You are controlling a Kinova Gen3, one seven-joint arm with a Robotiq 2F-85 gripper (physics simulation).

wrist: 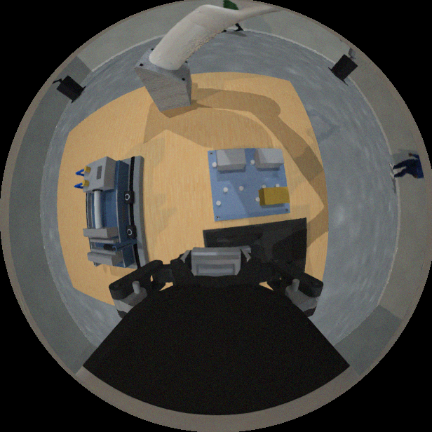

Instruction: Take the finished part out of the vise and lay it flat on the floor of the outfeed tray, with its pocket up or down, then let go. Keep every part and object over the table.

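My gripper point(215, 256) is shut on the finished part point(216, 267), a grey block with a rectangular pocket on the side facing the camera. The part is held between the fingertips at the lower middle of the wrist view. The black outfeed tray point(285, 239) lies behind and to the right of the part; the gripper and part hide its near left portion, and its other contents cannot be made out. The vise point(100, 233) stands at the left, apart from the gripper, with its grey jaws at its lower end.
A blue plate point(232, 205) with white pins lies beyond the tray. It bears two grey blocks point(231, 160) point(269, 158) and a yellow block point(274, 196). The robot's grey base point(167, 90) stands at the far side of the wooden table point(175, 165).
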